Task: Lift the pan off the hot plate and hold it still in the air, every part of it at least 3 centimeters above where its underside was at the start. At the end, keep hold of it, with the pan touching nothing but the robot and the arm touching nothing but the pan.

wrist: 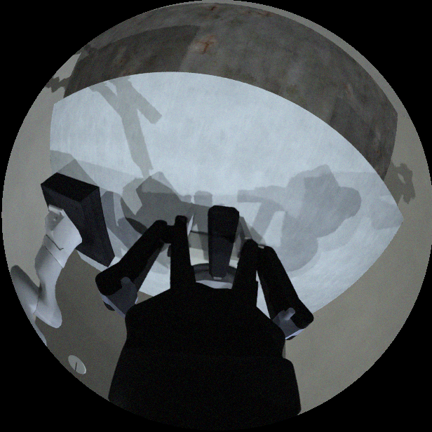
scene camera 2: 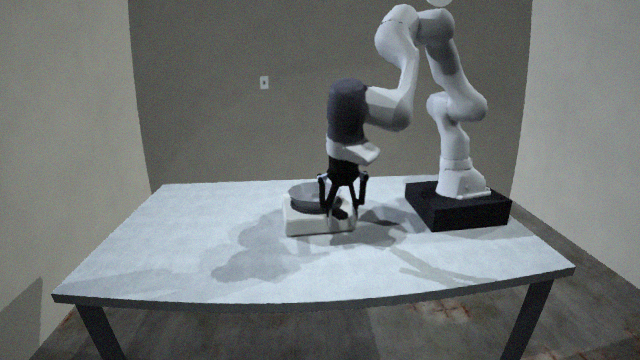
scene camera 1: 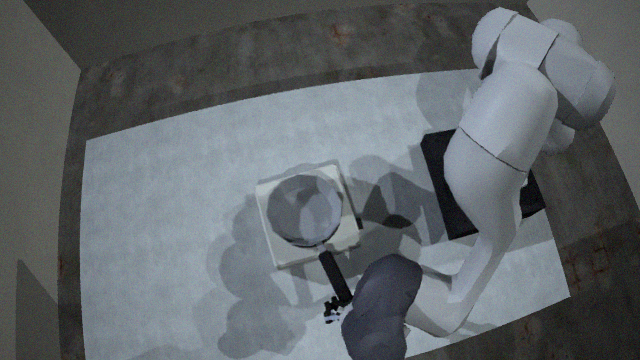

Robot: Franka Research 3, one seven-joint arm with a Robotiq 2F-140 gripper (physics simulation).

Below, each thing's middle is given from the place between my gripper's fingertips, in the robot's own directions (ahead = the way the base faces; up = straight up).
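Grey pan [scene camera 1: 304, 209]: my hand is 140 mm to the left of it, 70 mm short of it and 10 mm below it. Cream hot plate [scene camera 1: 346, 236], from my hand: 230 mm to the right, 70 mm ahead, 70 mm below. Going by their middles, the grey pan is the nearest to my hand of the things named here.
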